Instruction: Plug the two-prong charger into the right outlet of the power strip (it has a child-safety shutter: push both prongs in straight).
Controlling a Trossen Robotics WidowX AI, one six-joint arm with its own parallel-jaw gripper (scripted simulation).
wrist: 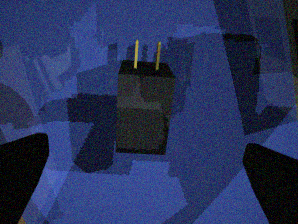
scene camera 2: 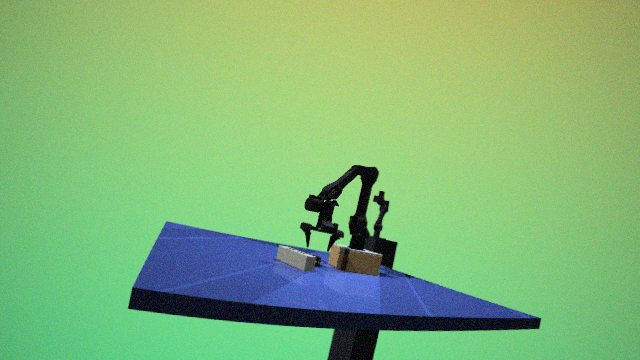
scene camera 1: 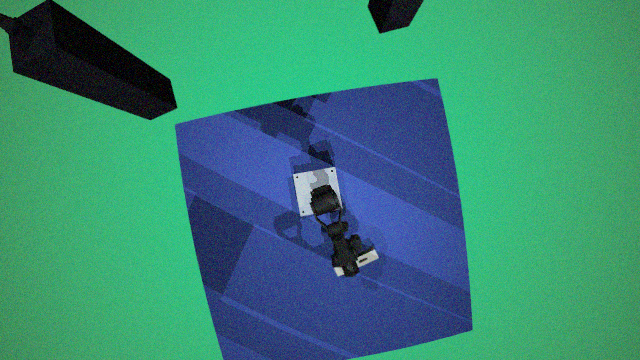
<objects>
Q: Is my gripper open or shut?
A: Open.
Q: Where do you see a charger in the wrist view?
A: At 145, 90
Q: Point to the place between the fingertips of my gripper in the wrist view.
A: At 149, 148
</objects>
